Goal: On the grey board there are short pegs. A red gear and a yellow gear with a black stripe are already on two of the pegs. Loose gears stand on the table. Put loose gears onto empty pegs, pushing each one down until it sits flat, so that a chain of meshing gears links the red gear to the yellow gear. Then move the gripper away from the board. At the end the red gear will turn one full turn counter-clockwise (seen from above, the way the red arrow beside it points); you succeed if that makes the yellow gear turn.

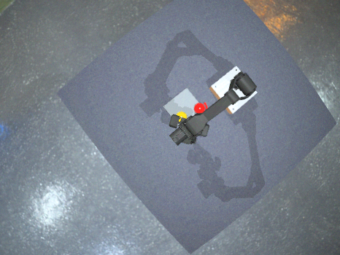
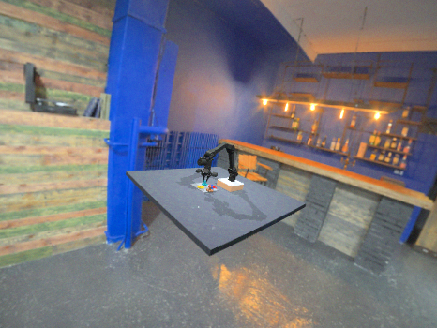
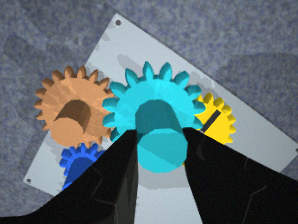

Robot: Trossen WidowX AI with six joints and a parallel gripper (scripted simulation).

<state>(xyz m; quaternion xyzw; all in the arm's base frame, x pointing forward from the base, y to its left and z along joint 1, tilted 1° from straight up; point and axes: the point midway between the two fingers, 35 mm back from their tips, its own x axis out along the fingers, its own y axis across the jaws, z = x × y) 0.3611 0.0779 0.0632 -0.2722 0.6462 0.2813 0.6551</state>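
Right now my gripper tip is 50 mm past the orange gear, 20 mm to the right of it and 60 mm above it. From my gripper tip the other things lie so: blue gear (80 mm behind, 10 mm to the right, 60 mm below); then cyan gear (10 mm below); then red gear (110 mm behind, 50 mm to the right, 70 mm below).
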